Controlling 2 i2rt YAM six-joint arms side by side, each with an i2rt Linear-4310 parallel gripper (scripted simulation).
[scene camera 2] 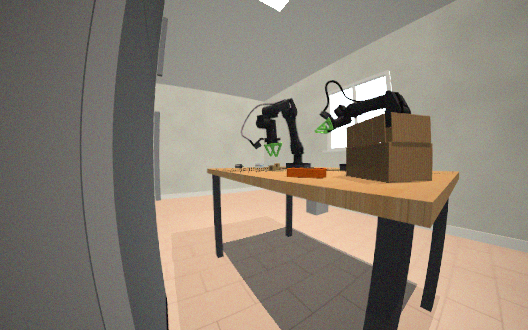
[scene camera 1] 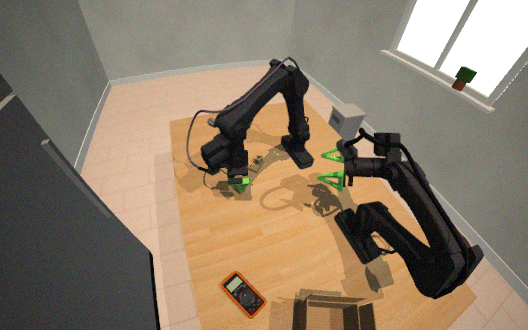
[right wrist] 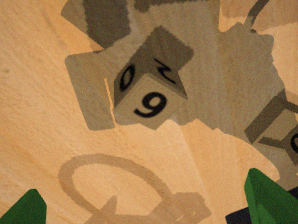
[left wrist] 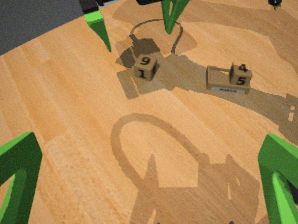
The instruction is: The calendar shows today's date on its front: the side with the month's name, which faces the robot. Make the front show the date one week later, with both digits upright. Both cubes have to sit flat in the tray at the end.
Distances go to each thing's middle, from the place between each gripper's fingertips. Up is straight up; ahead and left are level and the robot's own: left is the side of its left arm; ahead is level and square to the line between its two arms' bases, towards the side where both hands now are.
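Calendar tray [left wrist: 215, 76]: from my right hand [scene camera 1: 241, 179], 80 mm below, 110 mm behind, 110 mm to the right.
Calendar tray: from my left hand, 100 mm ahead, 220 mm below, 260 mm to the right.
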